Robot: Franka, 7 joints.
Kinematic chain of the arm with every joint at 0, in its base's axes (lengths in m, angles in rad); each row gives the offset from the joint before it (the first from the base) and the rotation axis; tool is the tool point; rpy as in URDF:
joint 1: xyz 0 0 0.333 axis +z
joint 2: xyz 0 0 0 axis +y
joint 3: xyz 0 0 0.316 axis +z
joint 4: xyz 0.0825 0 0 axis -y
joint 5: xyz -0.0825 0 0.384 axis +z
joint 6: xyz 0 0 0 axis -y
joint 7: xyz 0.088 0 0 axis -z
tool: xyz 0 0 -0.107 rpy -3.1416 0 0
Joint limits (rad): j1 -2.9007..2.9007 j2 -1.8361..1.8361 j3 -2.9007..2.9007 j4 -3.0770..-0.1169 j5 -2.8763..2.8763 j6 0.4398..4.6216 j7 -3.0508..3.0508
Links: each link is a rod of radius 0.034 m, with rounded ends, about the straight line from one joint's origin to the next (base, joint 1, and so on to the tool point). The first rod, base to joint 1, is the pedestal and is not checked.
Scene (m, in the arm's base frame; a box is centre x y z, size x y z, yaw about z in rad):
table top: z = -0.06
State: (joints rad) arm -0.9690 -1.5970 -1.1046 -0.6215 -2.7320 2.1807 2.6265
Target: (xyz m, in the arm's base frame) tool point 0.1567 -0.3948 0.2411
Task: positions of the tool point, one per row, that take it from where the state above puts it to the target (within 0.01 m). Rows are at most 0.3 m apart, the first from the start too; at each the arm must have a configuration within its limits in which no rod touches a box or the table.
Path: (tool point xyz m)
1: -0.7917 0.2549 0.4397
2: -0.7998 -0.0310 0.4216
3: -0.6966 -0.2897 0.3817
4: -0.5039 -0.4745 0.3312
5: -0.2635 -0.5540 0.2831
6: -0.0268 -0.5213 0.2500
7: 0.1567 -0.3948 0.2411

